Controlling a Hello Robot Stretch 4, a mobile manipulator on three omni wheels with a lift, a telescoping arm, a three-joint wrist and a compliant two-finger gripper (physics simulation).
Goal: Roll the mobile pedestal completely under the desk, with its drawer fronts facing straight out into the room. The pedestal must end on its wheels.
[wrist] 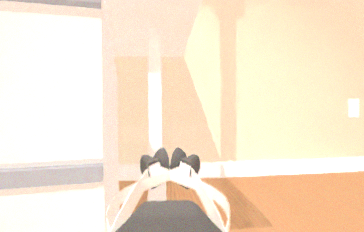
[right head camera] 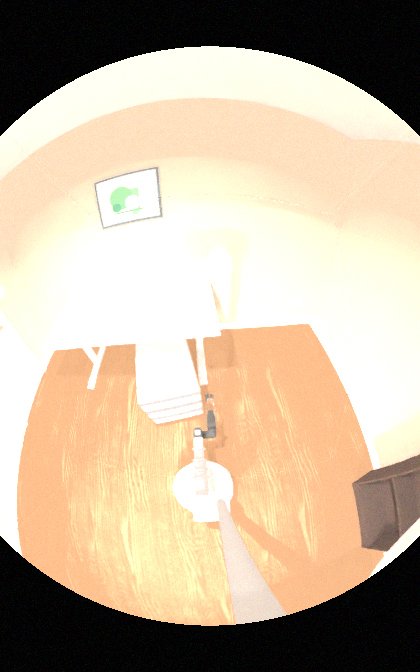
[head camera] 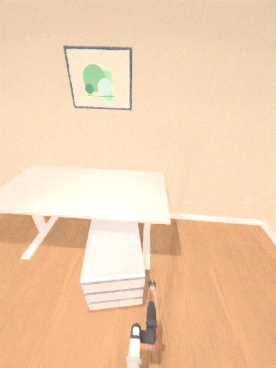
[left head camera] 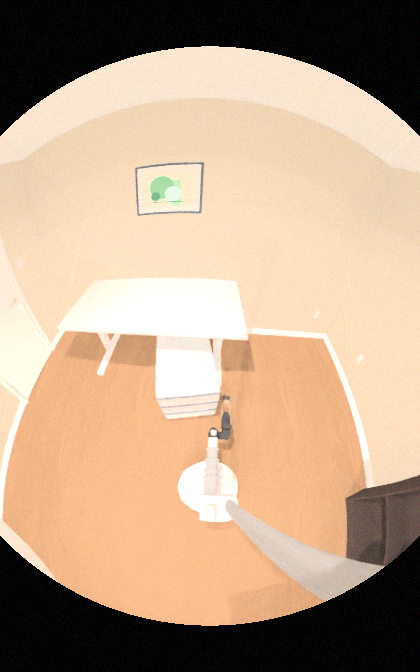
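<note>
The white pedestal (head camera: 114, 250) (left head camera: 185, 370) (right head camera: 165, 375) (wrist: 50, 90) stands upright, its back part beneath the white desk (head camera: 85, 192) (left head camera: 160, 307) and its front part sticking out into the room. Its grey-lined drawer fronts face out toward the robot, perhaps at a slight angle. Its wheels are not visible. My gripper (head camera: 152, 284) (left head camera: 226, 397) (right head camera: 209, 396) (wrist: 170, 160) is shut and empty, low beside the pedestal's front right corner. In the wrist view the pedestal's right edge is left of the fingers. I cannot tell whether they touch.
The desk's right leg (head camera: 146, 245) (left head camera: 217, 360) (right head camera: 201, 360) (wrist: 155, 110) stands close along the pedestal's right side. The left leg (head camera: 35, 245) (left head camera: 107, 355) (right head camera: 95, 367) is farther off. A dark brown cabinet (left head camera: 367, 525) (right head camera: 377, 515) is at the lower right. A framed picture (head camera: 100, 80) hangs on the wall.
</note>
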